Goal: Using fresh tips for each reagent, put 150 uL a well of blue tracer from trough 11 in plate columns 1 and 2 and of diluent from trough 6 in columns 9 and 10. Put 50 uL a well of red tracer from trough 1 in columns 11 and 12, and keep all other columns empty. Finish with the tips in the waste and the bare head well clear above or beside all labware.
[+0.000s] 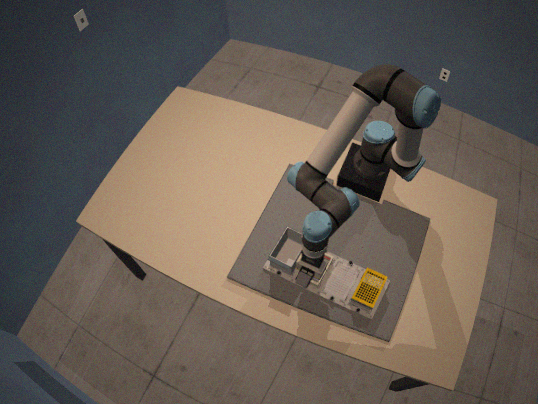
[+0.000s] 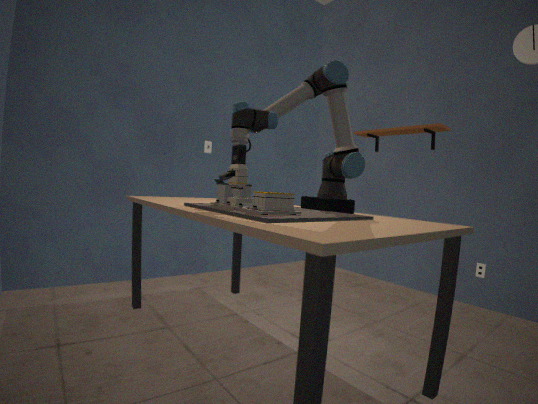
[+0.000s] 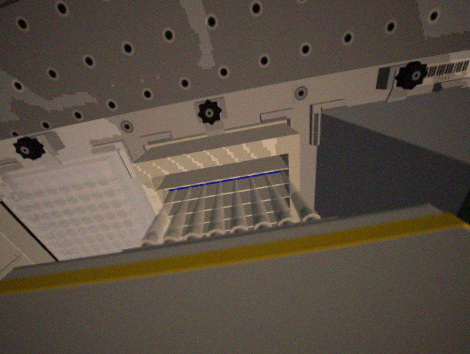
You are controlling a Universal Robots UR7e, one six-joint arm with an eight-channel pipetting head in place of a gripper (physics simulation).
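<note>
My pipetting head (image 1: 311, 267) (image 2: 239, 176) (image 3: 230, 300) is upright over the trough reservoir (image 1: 329, 270) (image 3: 295, 160). A row of clear tips (image 3: 230, 212) is on the head, pointing down into the reservoir, with their lower ends beside a thin blue strip (image 3: 225, 180). Whether the ends touch liquid, and whether the tips hold any, I cannot tell. The pale well plate (image 1: 341, 281) (image 3: 75, 210) is beside the reservoir; its well contents are unclear. The yellow tip rack (image 1: 369, 295) (image 2: 274, 202) stands beyond the plate. The grey waste bin (image 1: 277, 259) (image 3: 390, 155) stands on the reservoir's other side.
The labware sits on a pale carrier (image 1: 370, 313) (image 3: 300, 110) with black knobs (image 3: 209, 112), on a dark perforated mat (image 1: 395, 260) (image 3: 150, 65). The bin walls and reservoir rim stand close to the head. The arm's base (image 1: 364, 172) (image 2: 327, 204) is behind the mat.
</note>
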